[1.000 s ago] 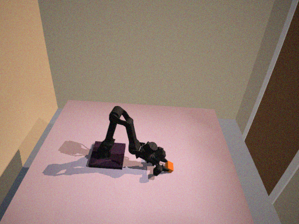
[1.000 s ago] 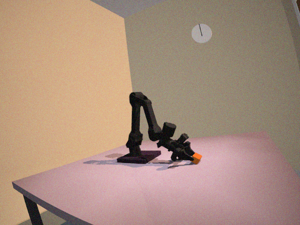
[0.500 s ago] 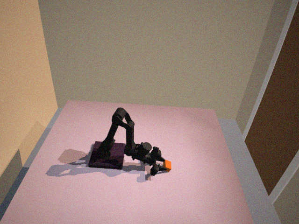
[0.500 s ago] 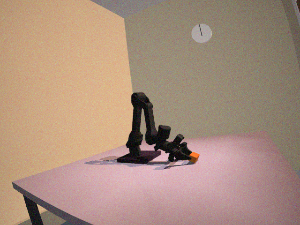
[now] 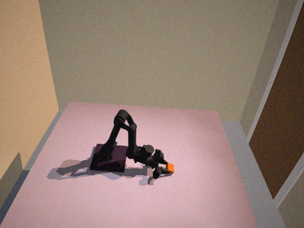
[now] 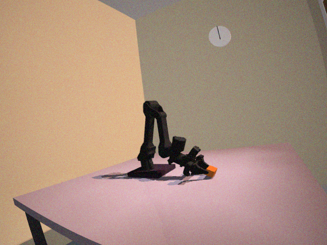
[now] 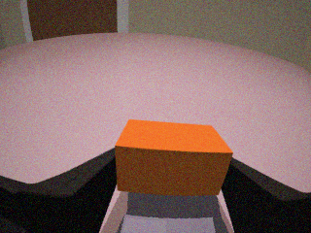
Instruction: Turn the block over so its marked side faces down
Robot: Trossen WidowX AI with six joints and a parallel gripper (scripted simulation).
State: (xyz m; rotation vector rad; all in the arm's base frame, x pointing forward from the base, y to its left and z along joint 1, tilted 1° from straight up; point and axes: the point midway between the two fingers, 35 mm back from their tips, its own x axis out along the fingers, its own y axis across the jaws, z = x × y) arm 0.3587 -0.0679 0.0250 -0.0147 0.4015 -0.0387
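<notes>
Now: gripper tip 10 mm above the block.
</notes>
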